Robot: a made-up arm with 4 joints. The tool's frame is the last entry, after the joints. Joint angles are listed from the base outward.
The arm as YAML. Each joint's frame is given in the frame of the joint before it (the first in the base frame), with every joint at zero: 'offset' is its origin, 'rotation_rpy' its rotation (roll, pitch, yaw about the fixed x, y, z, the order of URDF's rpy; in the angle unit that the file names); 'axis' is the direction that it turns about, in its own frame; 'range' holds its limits. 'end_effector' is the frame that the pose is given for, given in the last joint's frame.
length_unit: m
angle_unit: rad
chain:
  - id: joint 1
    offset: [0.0, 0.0, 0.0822]
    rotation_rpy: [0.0, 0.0, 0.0]
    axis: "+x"
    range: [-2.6, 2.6]
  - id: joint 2
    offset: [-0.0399, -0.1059, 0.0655]
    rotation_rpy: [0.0, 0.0, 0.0]
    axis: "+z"
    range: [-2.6, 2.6]
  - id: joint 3
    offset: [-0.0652, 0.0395, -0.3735]
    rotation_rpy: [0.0, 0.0, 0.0]
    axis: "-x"
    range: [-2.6, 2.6]
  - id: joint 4
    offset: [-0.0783, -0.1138, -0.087]
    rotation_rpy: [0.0, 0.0, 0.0]
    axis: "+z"
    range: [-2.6, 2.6]
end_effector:
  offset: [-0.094, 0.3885, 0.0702]
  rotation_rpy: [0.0, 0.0, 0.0]
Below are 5 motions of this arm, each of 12 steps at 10 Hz.
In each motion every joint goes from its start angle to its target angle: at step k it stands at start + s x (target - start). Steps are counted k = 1, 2, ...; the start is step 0. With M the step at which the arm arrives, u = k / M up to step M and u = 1 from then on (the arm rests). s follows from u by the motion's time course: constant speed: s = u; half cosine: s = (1 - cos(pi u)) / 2; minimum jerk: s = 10 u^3 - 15 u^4 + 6 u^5.
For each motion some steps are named. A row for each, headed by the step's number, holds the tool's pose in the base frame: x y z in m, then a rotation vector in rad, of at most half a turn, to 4 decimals.
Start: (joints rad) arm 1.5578 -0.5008 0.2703 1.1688
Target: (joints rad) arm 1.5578 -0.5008 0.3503 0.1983
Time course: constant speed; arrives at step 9
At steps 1, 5, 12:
1: -0.4896 0.3247 0.2511 1.3089 -0.2683 0.5768
5: -0.3505 0.3722 0.3376 1.2858 0.0324 0.2240
12: -0.1855 0.4127 0.3552 1.2135 0.3138 -0.1362

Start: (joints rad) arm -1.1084 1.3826 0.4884 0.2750
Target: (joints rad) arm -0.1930 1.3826 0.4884 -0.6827
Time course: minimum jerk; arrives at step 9
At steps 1, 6, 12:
1: -0.3391 -0.5642 0.2322 -1.2799 0.6458 1.6622
6: -0.3174 -0.2629 -0.2983 -0.6549 -0.2327 0.9586
12: -0.2798 -0.1146 -0.3424 -0.4377 -0.3619 0.7278

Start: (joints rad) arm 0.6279 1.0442 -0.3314 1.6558
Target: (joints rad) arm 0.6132 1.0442 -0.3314 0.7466
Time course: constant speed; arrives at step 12
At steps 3, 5, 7, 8, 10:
3: -0.2268 -0.2877 -0.5851 0.6872 -0.8568 2.3774
5: -0.2769 -0.2783 -0.5522 0.7247 -0.7735 2.2431
7: -0.3219 -0.2623 -0.5151 0.7563 -0.6921 2.1074
8: -0.3422 -0.2520 -0.4952 0.7700 -0.6522 2.0390
10: -0.3778 -0.2271 -0.4534 0.7937 -0.5737 1.9015

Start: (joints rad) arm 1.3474 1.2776 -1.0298 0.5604
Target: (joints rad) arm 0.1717 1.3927 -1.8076 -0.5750
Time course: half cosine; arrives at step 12
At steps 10, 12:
10: -0.0532 -0.1305 0.0104 1.2513 1.4002 0.8392
12: -0.0360 -0.1079 0.0147 1.1520 1.5068 0.7194

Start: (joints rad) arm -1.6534 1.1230 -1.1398 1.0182
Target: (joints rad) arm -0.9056 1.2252 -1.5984 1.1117
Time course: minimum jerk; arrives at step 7
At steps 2, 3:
2: -0.3120 -0.3236 0.6328 0.3088 1.1937 1.1277
3: -0.3007 -0.4181 0.5792 0.5500 1.0780 1.1916

